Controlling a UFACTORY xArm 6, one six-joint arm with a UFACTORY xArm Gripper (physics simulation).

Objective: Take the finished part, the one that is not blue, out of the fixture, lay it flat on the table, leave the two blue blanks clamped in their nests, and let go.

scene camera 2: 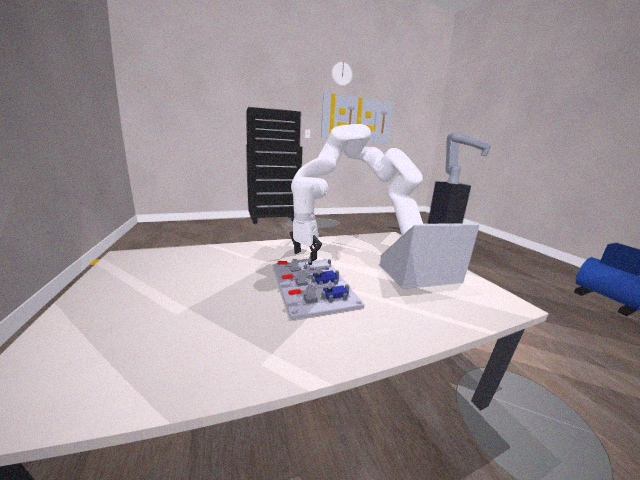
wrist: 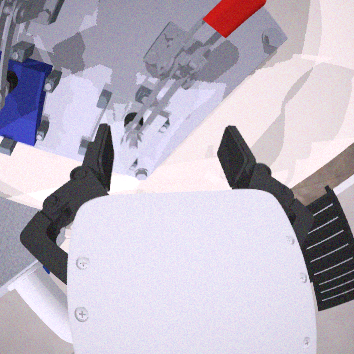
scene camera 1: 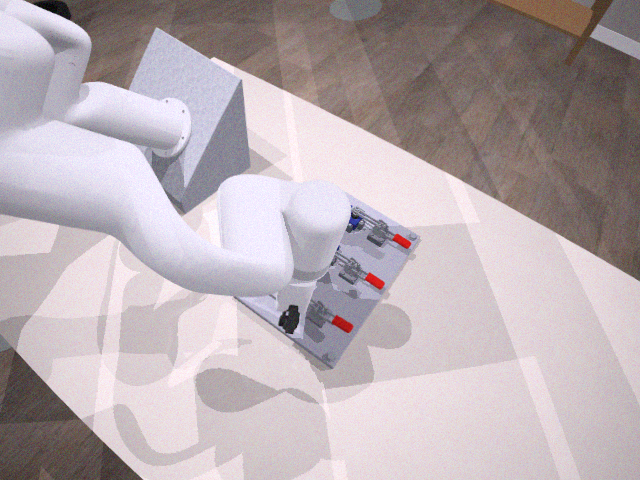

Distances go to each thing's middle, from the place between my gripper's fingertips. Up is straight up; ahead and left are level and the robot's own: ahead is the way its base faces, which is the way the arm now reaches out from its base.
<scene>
I see my gripper 20 mm short of the clamp arm [wrist: 134,128], 20 mm to the right of it and 10 mm above it. Round my hand: fixture plate [scene camera 1: 354,303]: 130 mm to the left, 50 mm below; finished part [wrist: 119,104]: 50 mm behind, 20 mm to the left, 30 mm below.
</scene>
